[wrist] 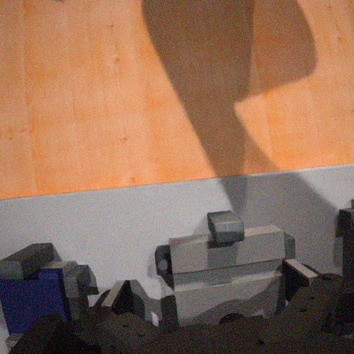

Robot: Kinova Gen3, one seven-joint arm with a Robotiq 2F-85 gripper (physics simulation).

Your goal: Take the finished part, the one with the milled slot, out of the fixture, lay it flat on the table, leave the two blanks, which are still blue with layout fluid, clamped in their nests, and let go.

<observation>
gripper: 205, 286
finished part: 210, 280
grey fixture plate: 115, 231
</observation>
